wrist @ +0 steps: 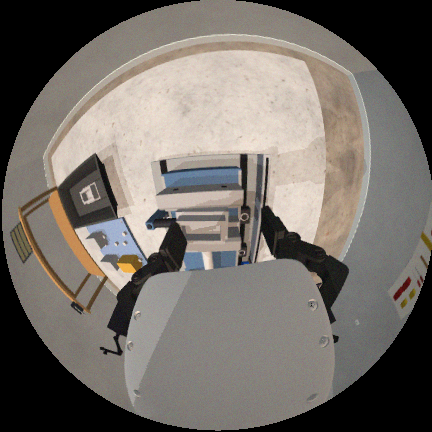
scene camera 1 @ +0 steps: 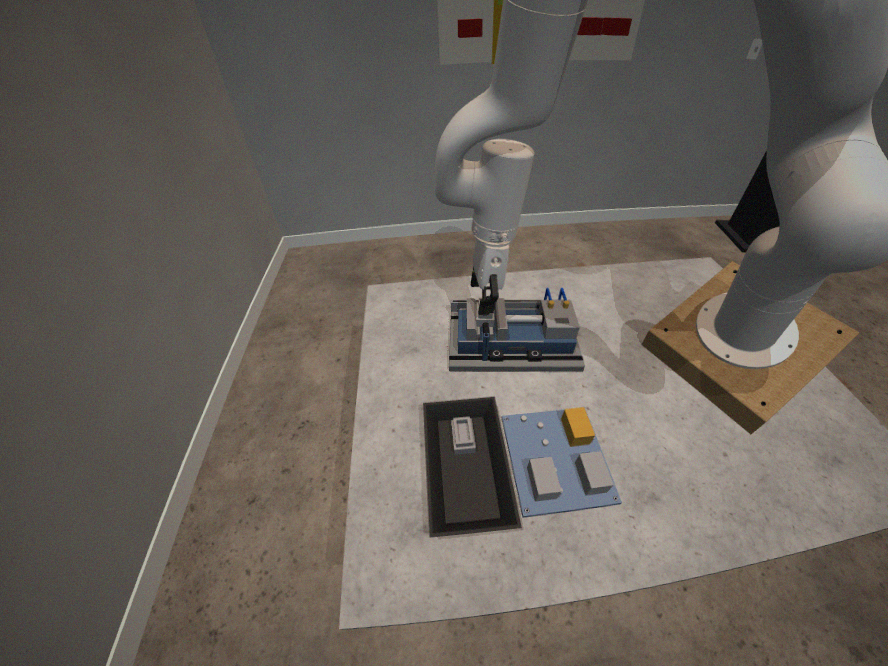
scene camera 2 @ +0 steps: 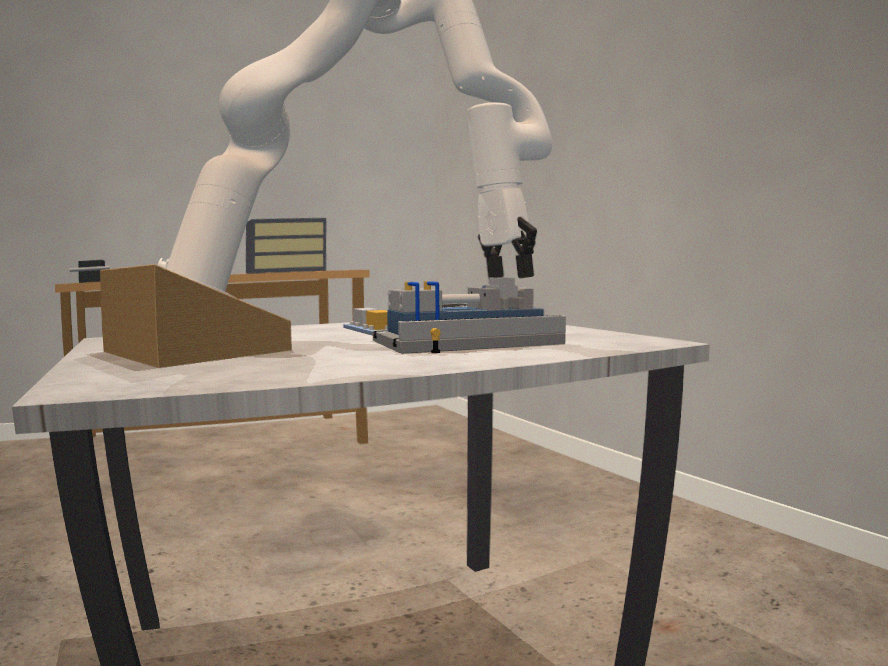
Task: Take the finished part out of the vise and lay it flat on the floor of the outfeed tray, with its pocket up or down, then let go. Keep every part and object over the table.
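Note:
The finished part [scene camera 1: 486,320] [scene camera 2: 504,286] [wrist: 201,218] is a light grey block that sits between the jaws of the vise [scene camera 1: 523,334] [scene camera 2: 480,332] [wrist: 200,199], its top above them and its pocket facing up. My gripper [scene camera 1: 489,306] [scene camera 2: 510,275] [wrist: 220,225] is open and empty, pointing down just above the part, with one finger toward each end of it. In the wrist view the part lies nearer the left finger. The outfeed tray [scene camera 1: 469,494] [wrist: 108,186] is dark and open-topped. A similar grey pocketed part [scene camera 1: 464,445] [wrist: 90,194] lies in it, pocket up.
A blue board [scene camera 1: 568,456] [wrist: 113,231] beside the tray carries two grey blocks [scene camera 1: 545,478] [scene camera 1: 595,471], a yellow block [scene camera 1: 578,425] [wrist: 130,263] and small studs. A blue handle [scene camera 1: 485,345] [wrist: 156,220] stands at the vise's side. Blue bent tubes [scene camera 2: 436,302] rise behind the vise's end block [scene camera 1: 560,317].

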